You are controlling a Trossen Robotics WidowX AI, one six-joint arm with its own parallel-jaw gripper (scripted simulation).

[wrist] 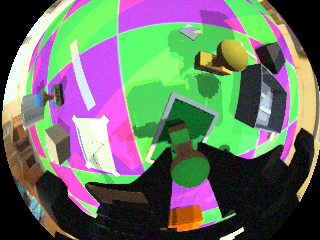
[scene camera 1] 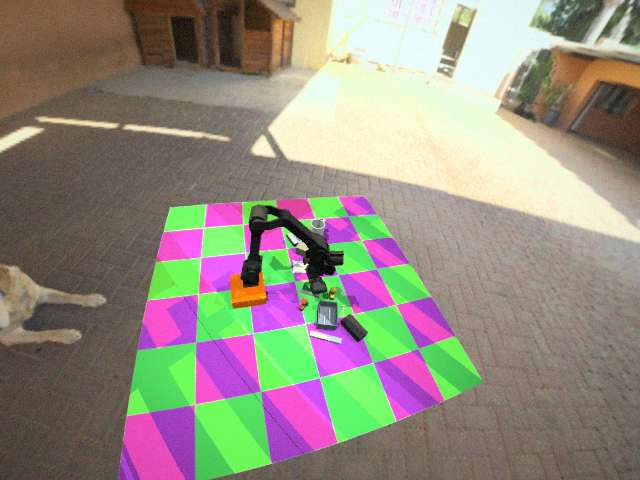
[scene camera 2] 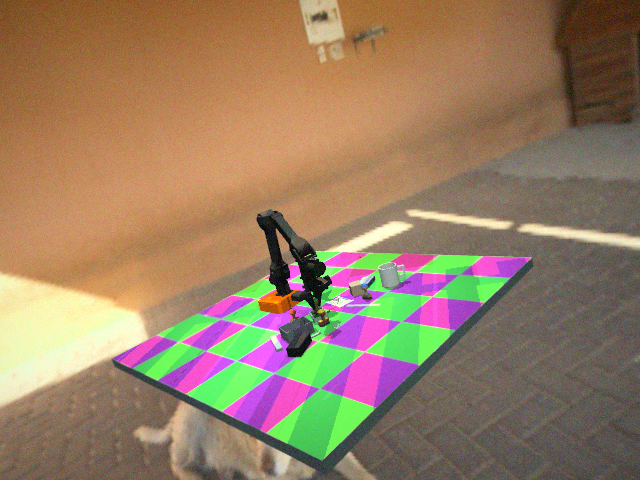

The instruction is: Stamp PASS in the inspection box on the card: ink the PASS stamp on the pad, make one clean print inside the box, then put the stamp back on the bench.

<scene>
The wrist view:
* my gripper
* green-knobbed stamp
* yellow-knobbed stamp
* tan box
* white card
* green ink pad
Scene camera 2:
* my gripper
</scene>
